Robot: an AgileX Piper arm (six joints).
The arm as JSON. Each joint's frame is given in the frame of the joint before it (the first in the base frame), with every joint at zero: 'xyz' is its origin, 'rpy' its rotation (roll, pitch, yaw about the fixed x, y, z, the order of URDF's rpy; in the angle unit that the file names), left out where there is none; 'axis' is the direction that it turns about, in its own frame. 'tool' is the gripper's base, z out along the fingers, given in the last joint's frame.
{
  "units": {
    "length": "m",
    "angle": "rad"
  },
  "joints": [
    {
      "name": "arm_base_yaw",
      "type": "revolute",
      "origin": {
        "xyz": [
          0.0,
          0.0,
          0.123
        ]
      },
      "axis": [
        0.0,
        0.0,
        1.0
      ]
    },
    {
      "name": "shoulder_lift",
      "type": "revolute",
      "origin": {
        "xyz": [
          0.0,
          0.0,
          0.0
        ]
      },
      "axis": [
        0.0,
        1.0,
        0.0
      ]
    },
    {
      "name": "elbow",
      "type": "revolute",
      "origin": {
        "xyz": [
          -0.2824,
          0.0,
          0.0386
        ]
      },
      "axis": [
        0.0,
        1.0,
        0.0
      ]
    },
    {
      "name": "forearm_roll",
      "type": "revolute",
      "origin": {
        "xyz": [
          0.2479,
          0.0,
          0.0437
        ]
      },
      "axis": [
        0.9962,
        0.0,
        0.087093
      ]
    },
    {
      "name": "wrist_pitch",
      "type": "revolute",
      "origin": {
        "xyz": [
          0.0,
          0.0,
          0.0
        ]
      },
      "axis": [
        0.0,
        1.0,
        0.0
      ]
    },
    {
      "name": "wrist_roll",
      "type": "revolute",
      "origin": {
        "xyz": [
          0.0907,
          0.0,
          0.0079
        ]
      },
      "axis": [
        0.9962,
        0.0,
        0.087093
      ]
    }
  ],
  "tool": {
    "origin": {
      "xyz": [
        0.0,
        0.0,
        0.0
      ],
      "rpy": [
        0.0,
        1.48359,
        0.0
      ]
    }
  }
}
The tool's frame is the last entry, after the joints.
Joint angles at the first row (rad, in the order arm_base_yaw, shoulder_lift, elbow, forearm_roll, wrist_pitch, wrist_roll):
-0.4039 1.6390 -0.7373 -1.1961 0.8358 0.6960
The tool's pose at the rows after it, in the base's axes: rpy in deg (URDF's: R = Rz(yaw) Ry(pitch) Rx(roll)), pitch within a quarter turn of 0, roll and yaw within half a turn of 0; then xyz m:
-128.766, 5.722, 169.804, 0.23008, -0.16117, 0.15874
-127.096, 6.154, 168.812, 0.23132, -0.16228, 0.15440
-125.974, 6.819, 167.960, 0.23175, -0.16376, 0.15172
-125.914, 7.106, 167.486, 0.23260, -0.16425, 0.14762
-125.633, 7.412, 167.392, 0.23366, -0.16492, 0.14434
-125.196, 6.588, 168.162, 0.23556, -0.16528, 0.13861
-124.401, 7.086, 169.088, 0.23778, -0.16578, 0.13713
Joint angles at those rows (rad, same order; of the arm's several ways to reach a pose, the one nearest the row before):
-0.3639 1.7163 -0.7372 -1.2734 0.9098 0.8235
-0.3588 1.7417 -0.7373 -1.3056 0.9350 0.8821
-0.3588 1.7580 -0.7373 -1.3285 0.9507 0.9264
-0.3588 1.7743 -0.7373 -1.3376 0.9507 0.9534
-0.3588 1.7885 -0.7373 -1.3529 0.9507 0.9788
-0.3565 1.8123 -0.7373 -1.3744 0.9507 0.9922
-0.3539 1.8220 -0.7372 -1.4060 0.9506 1.0179

